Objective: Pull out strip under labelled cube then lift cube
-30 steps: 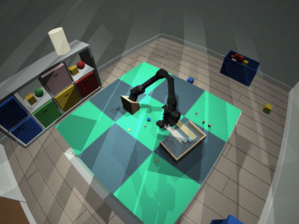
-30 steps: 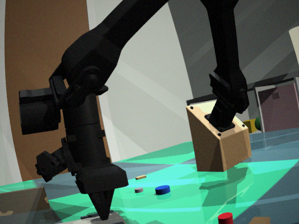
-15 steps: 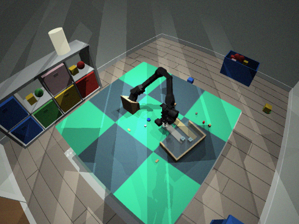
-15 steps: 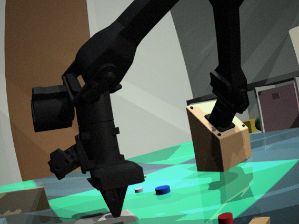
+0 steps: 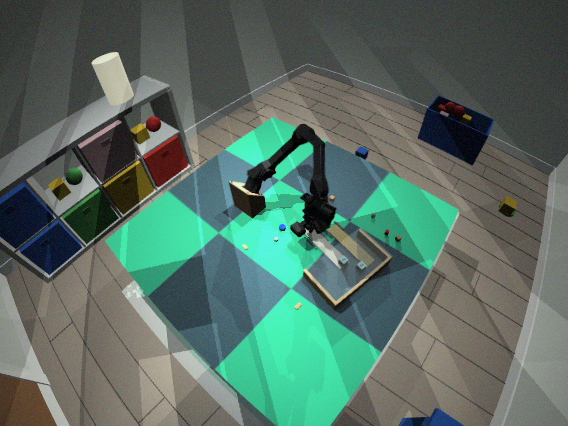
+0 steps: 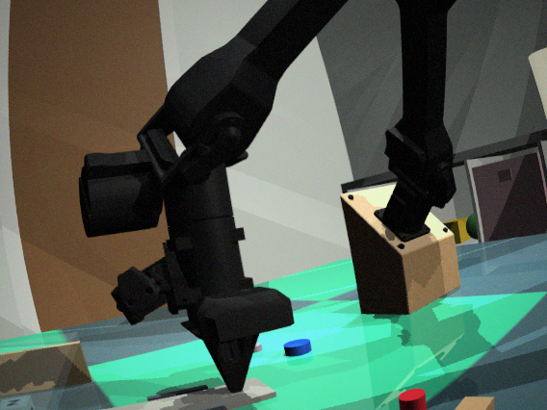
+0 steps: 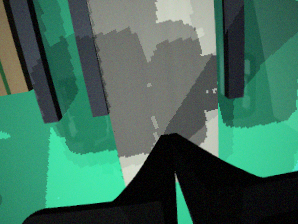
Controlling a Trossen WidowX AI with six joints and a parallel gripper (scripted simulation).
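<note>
My gripper tip is 10 cm short of the strip and 2 cm to the left of it. Round my gripper tip: blue disc: 12 cm behind, 6 cm to the right.
</note>
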